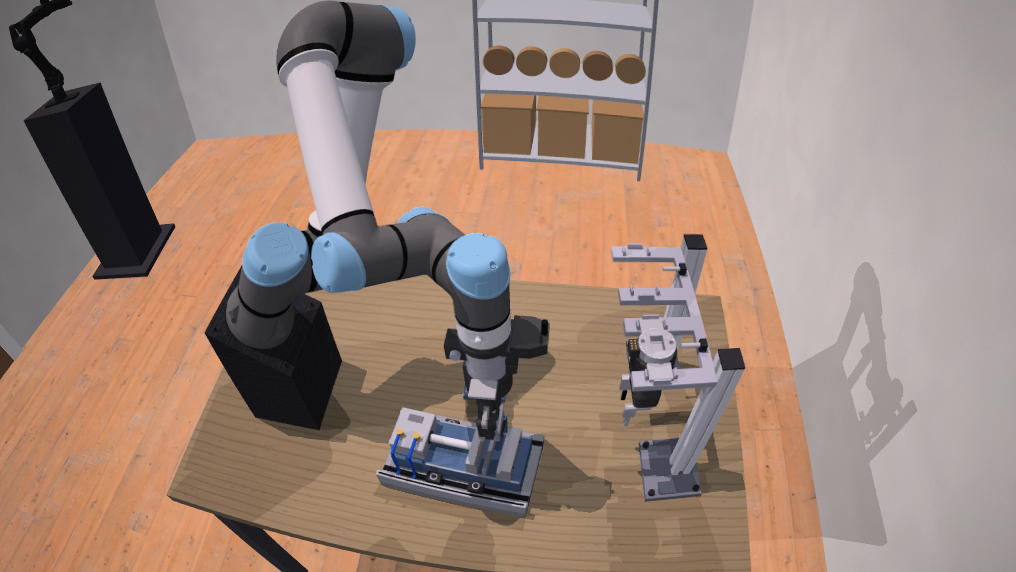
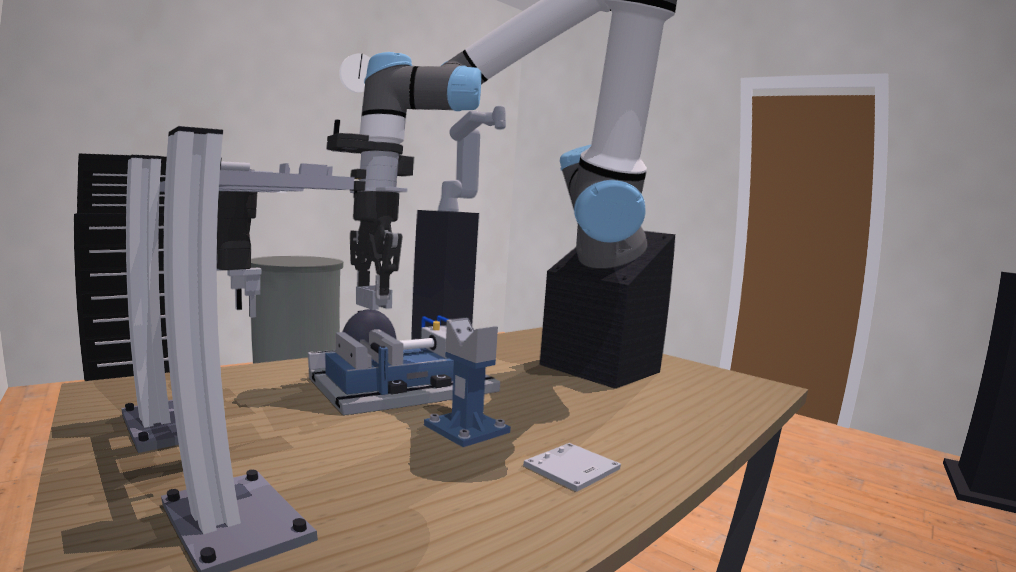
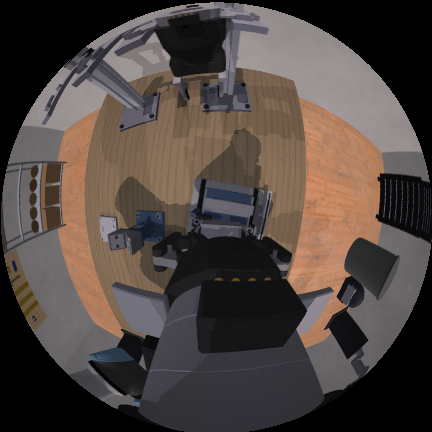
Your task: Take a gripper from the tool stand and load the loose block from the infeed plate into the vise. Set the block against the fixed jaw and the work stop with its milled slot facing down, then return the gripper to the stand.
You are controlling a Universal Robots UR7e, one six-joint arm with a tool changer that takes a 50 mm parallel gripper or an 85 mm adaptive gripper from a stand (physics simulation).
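Places are measured from the arm's base along level axes (x right, y back, z down), in centimetres.
Pixels of known places: hand, its tool point: (image 2: 377,181); arm's base, origin of its link: (image 1: 259,316) (image 2: 612,249).
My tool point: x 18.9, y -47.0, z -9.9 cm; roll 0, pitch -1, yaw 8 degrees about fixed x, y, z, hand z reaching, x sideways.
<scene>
For each thing: its top centre in the pictures, then the offset to it from my tool point. "spot": a spot on its surface instead.
- grey block, centre of its top: (image 3: 220,237) (image 2: 373,287) (image 1: 490,417) dx -0.4, dy +0.1, dz +17.3 cm
- vise, centre of its top: (image 2: 402,332) (image 1: 458,440) (image 3: 222,253) dx -0.5, dy +6.5, dz +25.7 cm
- work stop, a spot on its surface: (image 2: 383,370) spot: dx -6.4, dy -2.5, dz +29.4 cm
- infeed plate, centre of its top: (image 2: 573,462) (image 3: 107,229) dx -39.1, dy +1.6, dz +34.8 cm
- blue pedestal with a grey V-shaped top, a spot on its surface: (image 2: 469,383) spot: dx -22.4, dy -0.1, dz +27.6 cm
My gripper (image 1: 489,429) (image 2: 373,287), the dark adaptive one, is shut on the grey block (image 2: 366,296) (image 3: 223,231), high above the vise (image 1: 530,474) (image 2: 346,402). The block is apart from the fixed jaw (image 1: 509,454) (image 2: 350,349) and the movable jaw (image 1: 474,456) (image 2: 384,345). The work stop (image 2: 383,370) is a slim blue post at the vise's side. Which way the milled slot faces cannot be told. The infeed plate (image 2: 573,466) (image 3: 108,228) bears no block. The tool stand (image 1: 707,419) (image 2: 195,319) holds another gripper (image 1: 646,389) (image 2: 235,230) (image 3: 196,50).
A blue pedestal with a grey V-shaped top (image 2: 469,383) (image 3: 150,227) stands between the vise and the infeed plate. The arm's black base block (image 1: 287,373) (image 2: 604,319) stands on the table. The stand's support arms (image 1: 654,294) reach out over the table.
</scene>
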